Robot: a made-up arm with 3 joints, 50 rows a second.
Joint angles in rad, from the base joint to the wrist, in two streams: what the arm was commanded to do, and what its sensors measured. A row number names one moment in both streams.
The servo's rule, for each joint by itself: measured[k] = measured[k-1] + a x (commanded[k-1-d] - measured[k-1]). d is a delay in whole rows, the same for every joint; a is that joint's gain. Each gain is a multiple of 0.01, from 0.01 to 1. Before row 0 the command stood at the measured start. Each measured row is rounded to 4 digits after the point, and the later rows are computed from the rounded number. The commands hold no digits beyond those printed.
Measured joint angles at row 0:
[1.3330 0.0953 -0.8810]
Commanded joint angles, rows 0 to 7:
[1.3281 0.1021 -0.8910]
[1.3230 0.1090 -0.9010]
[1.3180 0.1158 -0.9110]
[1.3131 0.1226 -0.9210]
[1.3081 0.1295 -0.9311]
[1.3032 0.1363 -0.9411]
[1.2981 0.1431 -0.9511]
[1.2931 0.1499 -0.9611]
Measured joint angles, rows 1 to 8:
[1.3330 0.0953 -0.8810]
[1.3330 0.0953 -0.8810]
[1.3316 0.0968 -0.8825]
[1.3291 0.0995 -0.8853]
[1.3259 0.1031 -0.8892]
[1.3222 0.1074 -0.8940]
[1.3181 0.1123 -0.8996]
[1.3138 0.1176 -0.9058]
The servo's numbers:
d 2
a 0.29 0.22 0.15

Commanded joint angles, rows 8 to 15:
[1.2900 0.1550 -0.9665]
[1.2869 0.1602 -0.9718]
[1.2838 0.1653 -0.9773]
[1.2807 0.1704 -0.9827]
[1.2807 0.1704 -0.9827]
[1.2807 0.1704 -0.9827]
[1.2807 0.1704 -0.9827]
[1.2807 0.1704 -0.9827]
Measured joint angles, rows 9 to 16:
[1.3092 0.1232 -0.9126]
[1.3045 0.1291 -0.9199]
[1.3003 0.1348 -0.9269]
[1.2964 0.1404 -0.9336]
[1.2927 0.1459 -0.9402]
[1.2892 0.1513 -0.9466]
[1.2867 0.1555 -0.9520]
[1.2850 0.1588 -0.9566]

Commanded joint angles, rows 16 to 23:
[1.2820 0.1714 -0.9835]
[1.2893 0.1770 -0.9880]
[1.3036 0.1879 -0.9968]
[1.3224 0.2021 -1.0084]
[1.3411 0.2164 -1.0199]
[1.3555 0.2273 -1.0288]
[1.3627 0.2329 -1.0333]
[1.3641 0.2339 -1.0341]
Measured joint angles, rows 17 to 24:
[1.2838 0.1614 -0.9605]
[1.2829 0.1634 -0.9638]
[1.2826 0.1652 -0.9668]
[1.2845 0.1678 -0.9700]
[1.2900 0.1722 -0.9740]
[1.2994 0.1788 -0.9792]
[1.3115 0.1871 -0.9853]
[1.3243 0.1959 -0.9918]

